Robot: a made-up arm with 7 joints.
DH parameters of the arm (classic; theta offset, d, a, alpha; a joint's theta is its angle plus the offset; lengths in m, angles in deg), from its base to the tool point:
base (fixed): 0 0 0 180
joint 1: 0 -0.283 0 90
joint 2: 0 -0.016 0 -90
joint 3: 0 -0.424 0 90
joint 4: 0 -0.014 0 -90
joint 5: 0 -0.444 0 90
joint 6: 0 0 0 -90
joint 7: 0 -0.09 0 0
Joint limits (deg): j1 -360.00..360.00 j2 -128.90..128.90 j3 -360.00..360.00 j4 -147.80..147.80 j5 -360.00..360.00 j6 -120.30..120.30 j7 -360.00..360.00
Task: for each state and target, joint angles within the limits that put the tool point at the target. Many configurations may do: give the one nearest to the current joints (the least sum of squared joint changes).
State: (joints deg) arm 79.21 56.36 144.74 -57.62 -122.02 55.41 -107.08
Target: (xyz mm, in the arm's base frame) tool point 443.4 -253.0 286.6
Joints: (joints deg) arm 68.82 39.21 125.88 -104.37 -130.28 65.95 -107.08
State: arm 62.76 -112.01 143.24 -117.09 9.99 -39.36 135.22
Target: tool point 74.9 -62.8 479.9
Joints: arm 78.41 -79.49 159.84 -147.80 12.73 -42.81 135.22
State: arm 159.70 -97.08 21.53 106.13 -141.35 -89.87 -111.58
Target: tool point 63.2 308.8 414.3
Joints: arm 160.00 -111.15 41.04 127.31 -140.37 -96.69 -111.58
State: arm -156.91 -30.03 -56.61 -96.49 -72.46 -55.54 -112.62
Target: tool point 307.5 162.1 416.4
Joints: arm -150.59 9.67 -37.43 -129.43 -63.80 -77.73 -112.62
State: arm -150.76 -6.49 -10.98 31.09 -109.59 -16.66 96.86
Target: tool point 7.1 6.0 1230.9
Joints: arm -150.65 -9.21 -14.23 15.30 -109.25 -10.47 96.86
